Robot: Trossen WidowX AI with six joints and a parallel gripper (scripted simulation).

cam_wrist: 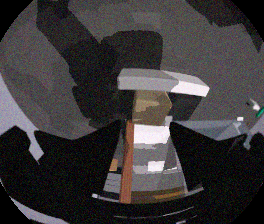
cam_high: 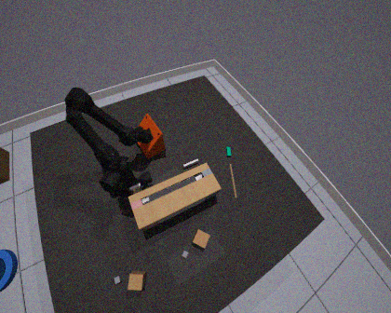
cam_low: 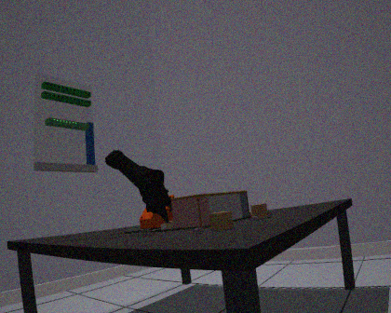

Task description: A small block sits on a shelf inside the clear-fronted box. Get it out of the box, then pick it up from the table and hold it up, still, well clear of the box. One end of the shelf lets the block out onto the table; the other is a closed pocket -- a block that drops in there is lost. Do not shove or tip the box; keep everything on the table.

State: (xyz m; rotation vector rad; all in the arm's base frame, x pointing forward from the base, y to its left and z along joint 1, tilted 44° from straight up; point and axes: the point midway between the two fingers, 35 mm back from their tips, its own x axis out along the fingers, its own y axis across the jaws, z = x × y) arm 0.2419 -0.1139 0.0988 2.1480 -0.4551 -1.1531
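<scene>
Now: the small tan block 2 cm behind my gripper tip and 1 cm below it. From my gripper tip the other things lie so: tan box 17 cm to the left, 6 cm ahead, 3 cm above; thin wooden stick 49 cm to the left, 13 cm ahead, 2 cm below.
</scene>
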